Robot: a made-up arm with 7 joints. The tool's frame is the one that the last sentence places. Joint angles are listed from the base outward.
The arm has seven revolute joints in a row. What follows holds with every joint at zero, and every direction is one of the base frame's.
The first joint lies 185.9 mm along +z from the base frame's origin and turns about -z.
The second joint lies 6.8 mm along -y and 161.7 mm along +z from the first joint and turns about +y.
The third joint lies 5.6 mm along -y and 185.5 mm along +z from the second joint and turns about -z.
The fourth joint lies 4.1 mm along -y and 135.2 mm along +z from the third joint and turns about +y.
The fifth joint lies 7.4 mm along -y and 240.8 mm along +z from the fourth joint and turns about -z.
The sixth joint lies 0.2 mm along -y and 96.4 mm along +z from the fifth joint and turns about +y.
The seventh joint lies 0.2 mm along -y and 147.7 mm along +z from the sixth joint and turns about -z.
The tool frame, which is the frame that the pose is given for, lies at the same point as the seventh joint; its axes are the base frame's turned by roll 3.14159, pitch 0 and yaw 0 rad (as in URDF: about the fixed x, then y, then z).
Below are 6 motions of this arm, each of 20 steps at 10 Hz.
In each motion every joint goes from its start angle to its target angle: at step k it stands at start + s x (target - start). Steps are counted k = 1, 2, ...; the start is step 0. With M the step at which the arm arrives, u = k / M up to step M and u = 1 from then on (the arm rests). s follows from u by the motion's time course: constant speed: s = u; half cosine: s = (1 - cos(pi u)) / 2; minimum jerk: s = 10 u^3 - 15 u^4 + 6 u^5.
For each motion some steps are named. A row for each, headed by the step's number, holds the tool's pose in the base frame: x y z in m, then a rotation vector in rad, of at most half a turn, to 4 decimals.
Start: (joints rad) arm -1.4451 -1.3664 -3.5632 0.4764 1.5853 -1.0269 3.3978
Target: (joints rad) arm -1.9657 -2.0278 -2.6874 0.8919 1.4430 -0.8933 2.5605
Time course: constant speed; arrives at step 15
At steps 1, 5, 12, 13, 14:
1: 0.1261 -0.7128 0.3117 -1.3937 -1.0373 0.5598
5: 0.1850 -0.6539 0.1151 -0.8773 -1.0724 0.3985
12: 0.1702 -0.4605 -0.1526 -0.1243 -0.7748 0.1288
13: 0.1548 -0.4312 -0.1788 -0.0427 -0.7013 0.0947
14: 0.1365 -0.4029 -0.2015 0.0308 -0.6216 0.0621

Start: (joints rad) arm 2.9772 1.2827 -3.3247 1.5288 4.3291 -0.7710 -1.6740
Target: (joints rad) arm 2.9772 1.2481 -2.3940 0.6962 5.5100 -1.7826 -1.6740
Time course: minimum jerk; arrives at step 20
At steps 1, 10, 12, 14, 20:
1: -0.1547 -0.0382 0.8706 0.7155 -2.4844 -0.8274
10: -0.3665 -0.2868 0.7630 -0.0216 2.0670 2.0348
12: -0.4495 -0.3077 0.6811 0.2285 1.4999 2.1556
14: -0.5089 -0.2904 0.6130 0.4007 1.0105 2.1502
20: -0.5542 -0.2439 0.5537 0.5435 0.5082 2.0403

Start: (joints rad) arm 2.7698 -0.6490 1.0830 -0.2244 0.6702 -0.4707 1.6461
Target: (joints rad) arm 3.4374 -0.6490 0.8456 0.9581 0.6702 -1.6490 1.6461
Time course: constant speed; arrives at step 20
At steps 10, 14, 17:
10: 0.3774 0.0309 0.9884 -2.3508 0.2814 0.5447
14: 0.3169 0.0328 0.9827 -2.2683 0.2589 0.3568
17: 0.2736 0.0371 0.9676 -2.2062 0.2243 0.2314

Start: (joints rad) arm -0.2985 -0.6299 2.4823 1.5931 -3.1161 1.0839 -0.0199
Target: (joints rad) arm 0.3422 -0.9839 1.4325 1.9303 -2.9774 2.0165 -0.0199
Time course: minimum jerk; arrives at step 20
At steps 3, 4, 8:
3: -0.4248 -0.3987 0.5104 -2.2392 -1.3764 -1.5126
4: -0.4224 -0.3968 0.5094 -2.2528 -1.4083 -1.5042
8: -0.4025 -0.3707 0.5136 2.2338 1.5750 1.3129

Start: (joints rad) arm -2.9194 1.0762 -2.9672 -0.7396 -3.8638 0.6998 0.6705
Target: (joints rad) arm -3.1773 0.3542 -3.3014 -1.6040 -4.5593 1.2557 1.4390
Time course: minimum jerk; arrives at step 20
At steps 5, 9, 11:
5: -0.6761 0.1155 0.3306 -0.2358 0.7563 0.0780
9: -0.6220 -0.0101 0.3845 -0.5644 0.7318 0.3229
11: -0.5719 -0.0840 0.4205 -0.7666 0.7344 0.4933

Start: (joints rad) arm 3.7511 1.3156 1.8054 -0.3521 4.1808 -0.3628 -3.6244
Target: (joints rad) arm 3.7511 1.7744 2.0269 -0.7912 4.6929 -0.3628 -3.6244
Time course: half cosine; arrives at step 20
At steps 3, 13, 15, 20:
3: -0.6975 0.3069 0.5420 2.2841 0.4377 1.2320
13: -0.7268 0.1678 0.2401 2.0874 0.4822 2.0025
15: -0.7147 0.1355 0.1857 2.0341 0.5250 2.1359
20: -0.6938 0.0961 0.1258 1.9668 0.5897 2.2826

